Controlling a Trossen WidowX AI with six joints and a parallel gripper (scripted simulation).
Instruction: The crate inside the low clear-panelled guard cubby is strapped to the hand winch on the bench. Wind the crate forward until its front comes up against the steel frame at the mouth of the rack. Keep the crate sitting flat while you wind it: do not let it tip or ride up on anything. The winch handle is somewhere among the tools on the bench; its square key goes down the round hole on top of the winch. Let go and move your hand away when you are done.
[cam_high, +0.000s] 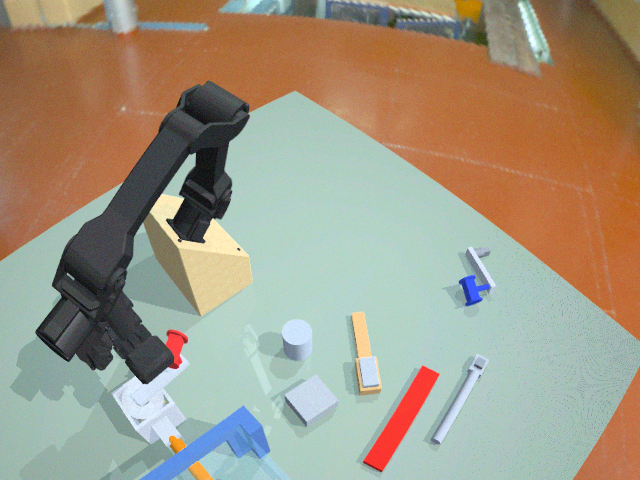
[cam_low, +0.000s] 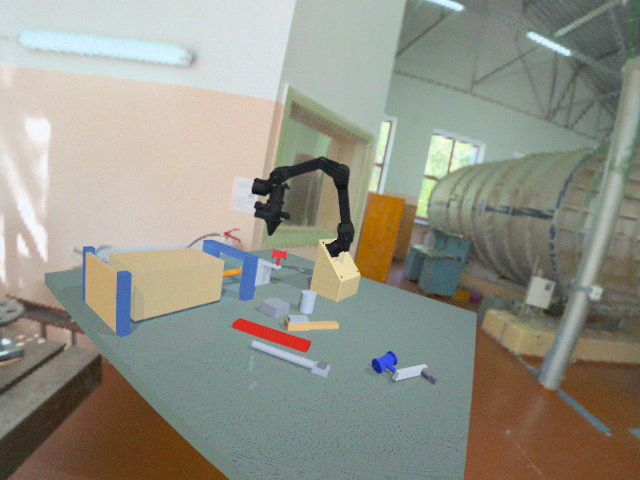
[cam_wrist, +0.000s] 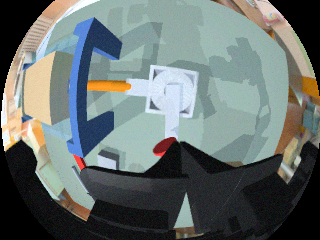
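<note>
Now: gripper tip 1 cm past the red knob, 6 cm to the right of it and 8 cm above it. Also, from my gripper tip: pale grey winch: 1 cm behind, 5 cm to the right, 18 cm below; winch handle: 1 cm behind, 2 cm to the left, 11 cm below; blue frame: 16 cm ahead, 4 cm to the right, 11 cm below.
</note>
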